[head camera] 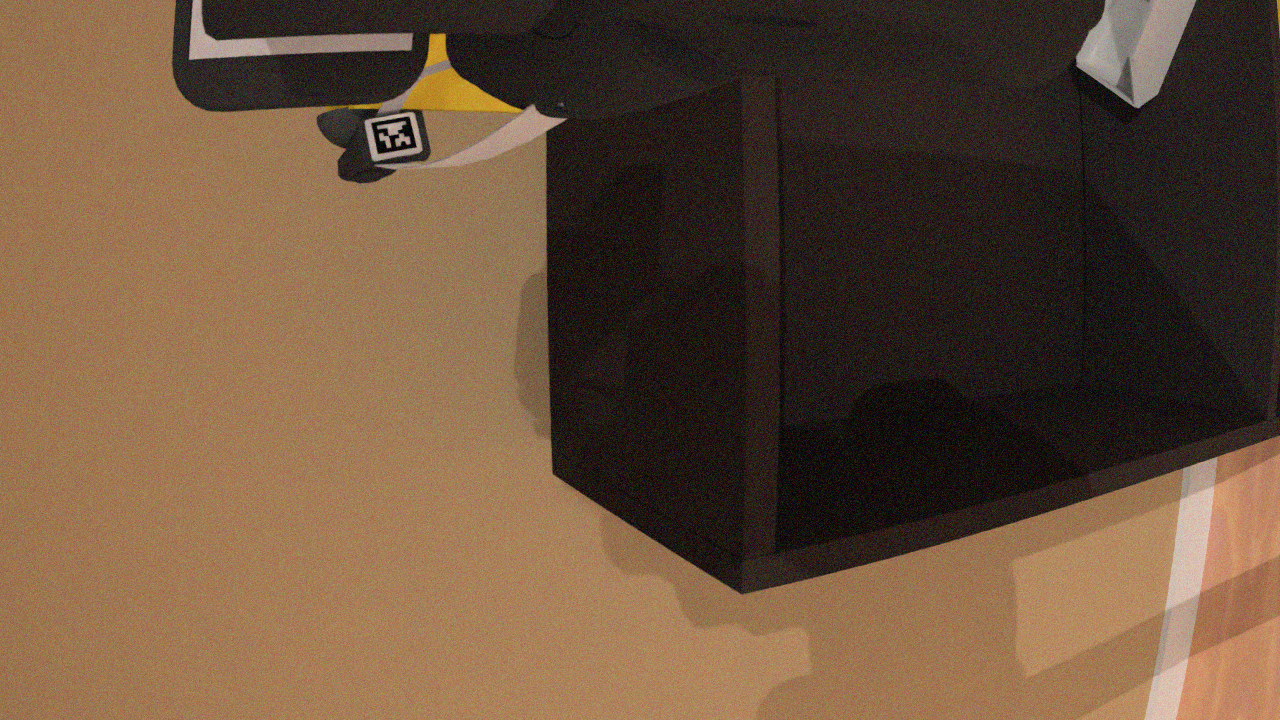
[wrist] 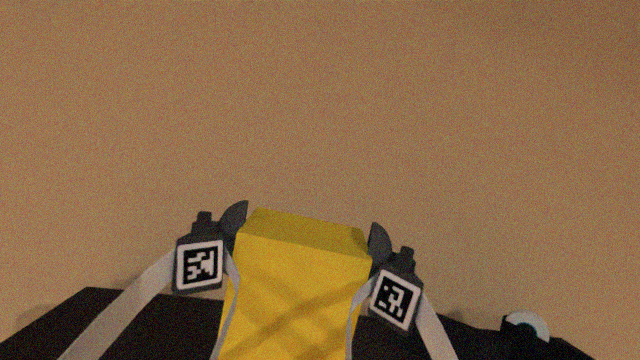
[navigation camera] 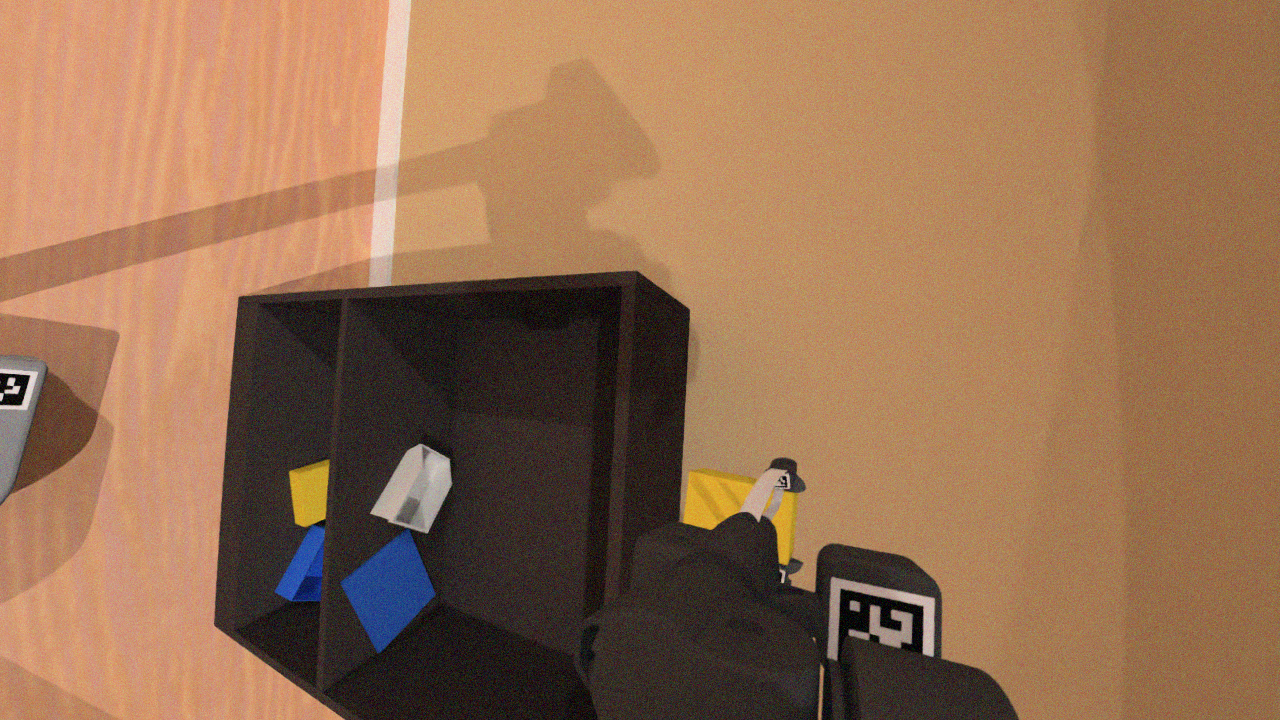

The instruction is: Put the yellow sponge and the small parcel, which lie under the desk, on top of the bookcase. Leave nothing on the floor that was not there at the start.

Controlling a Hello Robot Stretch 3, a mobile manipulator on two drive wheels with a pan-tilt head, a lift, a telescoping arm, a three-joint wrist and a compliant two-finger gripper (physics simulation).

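Frame: origin at the robot's base, x right, y ahead, z up, level; metres.
Seen in the pictures: gripper, fingertip midpoint: [navigation camera: 784, 517].
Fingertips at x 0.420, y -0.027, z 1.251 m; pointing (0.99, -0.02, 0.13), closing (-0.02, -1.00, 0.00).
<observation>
Pixels of each thing's middle, then the offset from my fingertips to it. "pt": a spot on its surface instead.
- yellow sponge, body centre: [head camera: 469, 34] [navigation camera: 740, 510] dx -0.016, dy +0.002, dz -0.042 m
- dark bookcase, surface spot: [head camera: 626, 358] pt dx +0.154, dy +0.181, dz -0.190 m
- white open holder, body centre: [head camera: 1129, 17] [navigation camera: 418, 486] dx +0.202, dy -0.127, dz -0.763 m
- blue block, body centre: [navigation camera: 393, 589] dx +0.205, dy -0.356, dz -0.794 m
- blue piece, body centre: [navigation camera: 322, 562] dx +0.233, dy -0.386, dz -1.113 m
- yellow block, body centre: [navigation camera: 317, 491] dx +0.199, dy -0.202, dz -1.128 m
The yellow sponge [head camera: 465, 93] [navigation camera: 714, 490] [wrist: 300, 285] is between the fingers of my gripper [navigation camera: 788, 523] [wrist: 305, 235], which is shut on it. In the head view one fingertip shows beside it and the wrist hides much of it. The dark bookcase [head camera: 626, 358] [navigation camera: 657, 358] [wrist: 145, 327] stands against the tan wall; the head and navigation views show it sideways. The sponge is on the outer side of its top panel, over the top. Whether it touches the top I cannot tell. I cannot make out the small parcel in any view.
Inside the bookcase are a white open holder [head camera: 1136, 53] [navigation camera: 413, 492], a blue block [navigation camera: 389, 591], another blue piece [navigation camera: 304, 568] and a yellow block [navigation camera: 309, 494]. A round white-and-blue thing [wrist: 532, 324] is at the top's far end. A grey part with a marker [navigation camera: 13, 438] is over the wooden floor.
</observation>
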